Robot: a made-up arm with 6 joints.
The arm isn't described. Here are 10 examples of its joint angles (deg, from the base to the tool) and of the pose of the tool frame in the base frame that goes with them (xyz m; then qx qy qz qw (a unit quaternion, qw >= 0)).
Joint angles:
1: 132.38 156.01 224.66 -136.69 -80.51 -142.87
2: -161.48 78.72 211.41 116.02 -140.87 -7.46
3: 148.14 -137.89 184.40 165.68 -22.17 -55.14
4: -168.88 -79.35 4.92 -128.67 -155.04 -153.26
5: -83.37 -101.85 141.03 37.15 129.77 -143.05
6: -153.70 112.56 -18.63 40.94 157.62 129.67
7: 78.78 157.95 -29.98 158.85 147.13 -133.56
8: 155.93 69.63 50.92 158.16 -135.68 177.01
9: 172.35 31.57 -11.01 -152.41 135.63 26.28
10: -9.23 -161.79 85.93 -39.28 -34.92 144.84
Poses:
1: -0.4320 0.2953 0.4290 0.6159 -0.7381 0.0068 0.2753
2: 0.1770 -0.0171 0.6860 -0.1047 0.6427 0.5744 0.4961
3: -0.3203 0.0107 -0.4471 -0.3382 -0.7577 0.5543 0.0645
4: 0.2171 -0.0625 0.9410 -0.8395 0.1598 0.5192 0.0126
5: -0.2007 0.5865 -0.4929 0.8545 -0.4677 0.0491 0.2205
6: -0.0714 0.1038 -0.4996 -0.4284 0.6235 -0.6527 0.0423
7: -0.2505 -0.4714 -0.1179 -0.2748 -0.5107 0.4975 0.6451
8: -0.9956 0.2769 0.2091 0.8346 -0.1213 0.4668 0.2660
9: -0.6586 -0.0592 0.0623 -0.0536 -0.0190 0.0971 0.9936
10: -0.4871 -0.0503 -0.7305 -0.1356 0.4856 0.7687 0.3936
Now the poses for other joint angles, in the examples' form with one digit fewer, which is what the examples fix.
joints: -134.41 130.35 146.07 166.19 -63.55 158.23
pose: -0.537 -0.777 0.179 -0.484 -0.477 -0.645 0.349
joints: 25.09 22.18 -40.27 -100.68 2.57 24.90
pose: 0.271 0.161 -0.065 0.415 0.502 -0.180 0.737
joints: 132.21 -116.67 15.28 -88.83 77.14 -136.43
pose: 0.458 -0.500 0.644 0.013 -0.076 0.280 0.957
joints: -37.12 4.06 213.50 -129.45 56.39 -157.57
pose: -0.422 0.451 0.410 -0.024 -0.838 -0.537 0.097
